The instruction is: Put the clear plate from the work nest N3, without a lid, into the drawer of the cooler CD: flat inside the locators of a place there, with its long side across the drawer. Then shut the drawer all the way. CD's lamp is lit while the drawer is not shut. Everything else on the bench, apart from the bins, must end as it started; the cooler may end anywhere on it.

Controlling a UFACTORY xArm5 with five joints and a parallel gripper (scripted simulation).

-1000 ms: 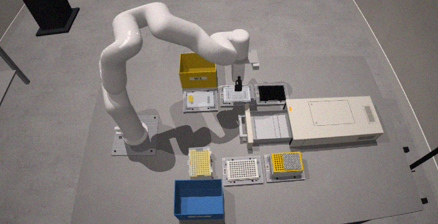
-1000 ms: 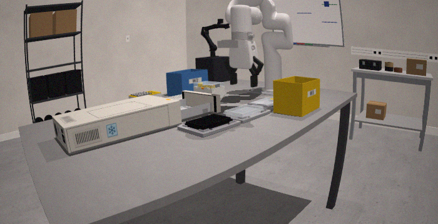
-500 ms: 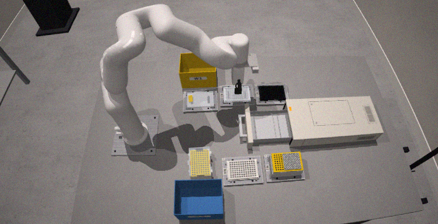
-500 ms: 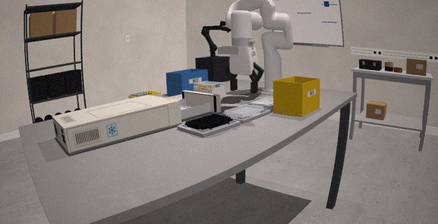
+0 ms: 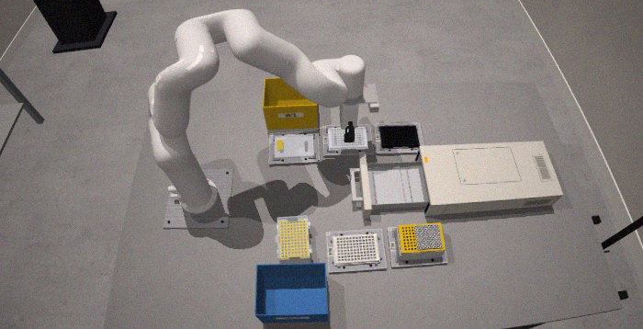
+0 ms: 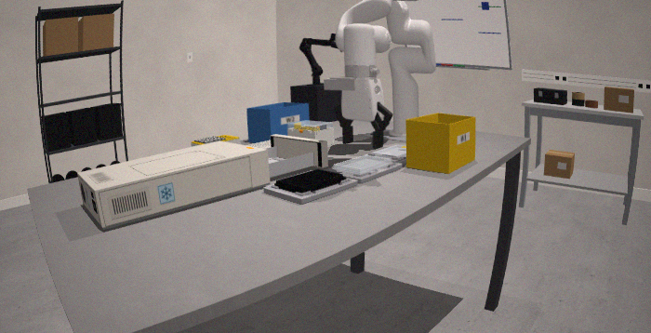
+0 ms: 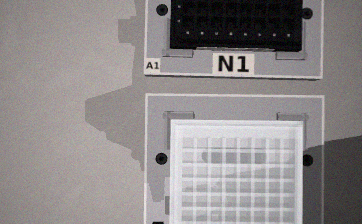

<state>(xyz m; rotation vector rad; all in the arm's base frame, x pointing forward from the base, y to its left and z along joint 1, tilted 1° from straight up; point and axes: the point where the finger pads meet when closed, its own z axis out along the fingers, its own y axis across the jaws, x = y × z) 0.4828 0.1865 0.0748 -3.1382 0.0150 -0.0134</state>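
My gripper is now 6 cm above the clear plate. Also, from my hand: grey nest: 7 cm below; black plate: 17 cm ahead, 6 cm below; flat lid: 18 cm behind, 6 cm below, 2 cm to the right.
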